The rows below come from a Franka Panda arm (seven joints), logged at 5 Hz.
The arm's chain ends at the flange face. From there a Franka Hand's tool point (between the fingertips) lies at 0.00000 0.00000 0.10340 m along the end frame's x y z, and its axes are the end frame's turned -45 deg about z.
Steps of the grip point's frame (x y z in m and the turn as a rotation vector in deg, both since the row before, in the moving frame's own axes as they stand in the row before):
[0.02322, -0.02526, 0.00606, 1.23, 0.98, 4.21]
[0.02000, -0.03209, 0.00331, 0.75, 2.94, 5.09]
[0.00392, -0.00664, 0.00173, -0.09, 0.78, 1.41]
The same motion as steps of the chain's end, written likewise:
[-0.00123, -0.03145, 0.00610, 1.56, -0.18, 4.21]
[-0.01155, -0.03226, 0.00345, 2.61, 1.55, 5.09]
[-0.00304, -0.00660, 0.00174, 0.49, 0.62, 1.41]

